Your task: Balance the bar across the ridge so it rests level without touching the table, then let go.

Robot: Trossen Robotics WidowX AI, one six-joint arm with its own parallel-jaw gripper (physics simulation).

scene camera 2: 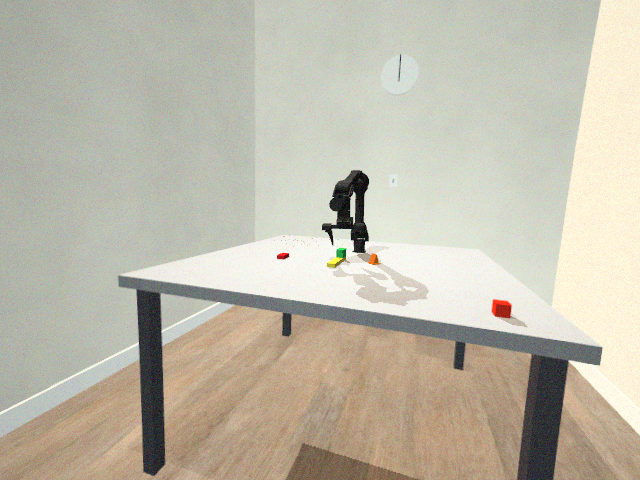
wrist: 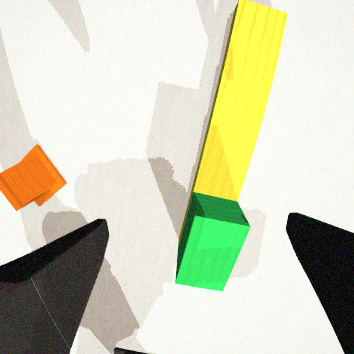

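Seen in the pictures: gripper, fingertip midpoint: point(scene camera 2: 343, 246) point(wrist: 198, 225); arm's base, link origin: point(scene camera 2: 359, 251).
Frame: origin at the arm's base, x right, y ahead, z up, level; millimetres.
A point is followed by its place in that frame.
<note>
The yellow bar point(scene camera 2: 334, 262) {x 27, y 403, z 16 mm} point(wrist: 242, 100) {x 34, y 361, z 16 mm} lies flat on the table, with a green block point(scene camera 2: 341, 252) {x 26, y 293, z 41 mm} point(wrist: 215, 250) {x 34, y 272, z 53 mm} on its end nearer the arm base. The orange ridge point(scene camera 2: 373, 259) {x -116, y 281, z 20 mm} point(wrist: 32, 177) {x -110, y 276, z 19 mm} stands on the table apart from the bar, to its right in the scene view and to its left in the wrist view. Nothing rests on the ridge. My gripper point(scene camera 2: 345, 244) {x 17, y 296, z 70 mm} point(wrist: 198, 225) {x 17, y 296, z 70 mm} is open and empty above the table. In the wrist view, its fingers show on either side of the green block, without touching it. One finger is hard to make out in the scene view.
A small flat red block point(scene camera 2: 282, 255) {x 280, y 365, z 16 mm} lies left of the bar in the scene view. A red cube point(scene camera 2: 501, 308) {x -496, y 756, z 22 mm} sits near the table's front right corner. The arm base stands behind the bar and ridge. The table's front edge point(scene camera 2: 310, 308) {x -32, y 850, z -16 mm} runs across the scene view.
</note>
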